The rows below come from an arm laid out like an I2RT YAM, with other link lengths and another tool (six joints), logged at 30 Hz.
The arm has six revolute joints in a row. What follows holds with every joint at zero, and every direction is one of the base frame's. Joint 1 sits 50.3 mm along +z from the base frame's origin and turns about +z. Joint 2 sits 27 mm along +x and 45.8 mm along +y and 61.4 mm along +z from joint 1 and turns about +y. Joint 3 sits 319.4 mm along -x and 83.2 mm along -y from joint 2 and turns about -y. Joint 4 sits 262.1 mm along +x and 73.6 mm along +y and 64.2 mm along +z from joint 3 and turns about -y. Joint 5 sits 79.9 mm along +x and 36.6 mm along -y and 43.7 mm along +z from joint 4 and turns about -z. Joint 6 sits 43.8 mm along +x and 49.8 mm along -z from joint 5 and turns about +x. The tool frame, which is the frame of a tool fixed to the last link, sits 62 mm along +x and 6 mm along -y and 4 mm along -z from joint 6; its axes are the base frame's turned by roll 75.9, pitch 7.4 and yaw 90 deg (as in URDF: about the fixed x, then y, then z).
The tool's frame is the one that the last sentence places.
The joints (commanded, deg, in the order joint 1, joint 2, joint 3, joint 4, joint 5, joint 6), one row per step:
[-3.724, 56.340, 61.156, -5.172, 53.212, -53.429]
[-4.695, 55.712, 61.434, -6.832, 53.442, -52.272]
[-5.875, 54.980, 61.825, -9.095, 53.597, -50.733]
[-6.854, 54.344, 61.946, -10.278, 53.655, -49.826]
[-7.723, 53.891, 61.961, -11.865, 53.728, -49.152]
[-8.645, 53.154, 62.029, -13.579, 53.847, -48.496]
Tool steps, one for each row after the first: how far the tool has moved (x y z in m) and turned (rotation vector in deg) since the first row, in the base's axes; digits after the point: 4 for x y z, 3 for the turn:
[-0.0066, -0.0039, 0.0001, 0.673, -0.224, -1.210]
[-0.0145, -0.0082, -0.0001, 1.570, -0.403, -2.572]
[-0.0208, -0.0116, 0.0000, 2.072, -0.768, -3.629]
[-0.0258, -0.0145, -0.0021, 2.513, -0.250, -4.606]
[-0.0329, -0.0172, -0.0033, 2.926, 0.065, -5.683]

